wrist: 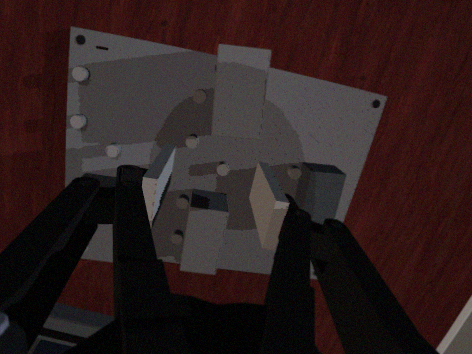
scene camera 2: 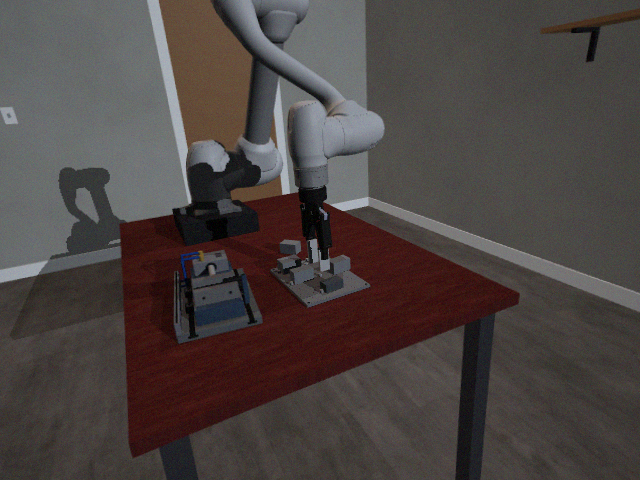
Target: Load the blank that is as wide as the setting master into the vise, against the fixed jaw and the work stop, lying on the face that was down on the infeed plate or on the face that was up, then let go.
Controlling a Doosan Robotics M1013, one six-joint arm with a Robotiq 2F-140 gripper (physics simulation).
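Places are measured from the arm's base along level axes (x right, y down, z ahead), in metres.
Pixels of known places: gripper, between the fingertips: (wrist: pixel 213 172) (scene camera 2: pixel 319 266); arm's base, origin of its link: (scene camera 2: pixel 213 210).
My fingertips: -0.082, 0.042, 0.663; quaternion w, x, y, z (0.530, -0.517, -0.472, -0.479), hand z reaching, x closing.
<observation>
Ahead of a thing's pixels: the offset from my fingertips to its top centre, as dx, dy, dz. "*": to the spot under its first point. Level surfaces: height alone.
My gripper (scene camera 2: pixel 318 257) (wrist: pixel 213 172) is open, with nothing between its pale finger pads, low over the pegged infeed plate @(* -0.047, +0.027, +0.112) (scene camera 2: pixel 356 283) (wrist: pixel 340 115). On the plate, a grey block @(-0.060, -0.008, +0.012) (scene camera 2: pixel 340 264) (wrist: pixel 241 92) lies at the top of the wrist view. Another grey block @(+0.057, -0.008, -0.003) (scene camera 2: pixel 301 273) (wrist: pixel 205 245) shows between and below the pads there. A darker block @(+0.020, +0.003, +0.092) (scene camera 2: pixel 331 283) (wrist: pixel 324 192) lies beside the right finger. A fourth block @(+0.051, -0.008, -0.087) (scene camera 2: pixel 288 262) is mostly hidden by the left finger in the wrist view. The vise @(+0.294, -0.064, -0.051) (scene camera 2: pixel 222 329) stands left of the plate. I cannot tell which block matches the master.
A loose grey block @(-0.029, +0.000, -0.227) (scene camera 2: pixel 290 246) lies on the red table @(dy +0.035) (scene camera 2: pixel 403 289) behind the plate; I cannot tell if it is the setting master. Several short pegs stand among the blocks. The arm's dark base (scene camera 2: pixel 217 227) is at the back. Blue bent rods rise at the vise's rear.
</observation>
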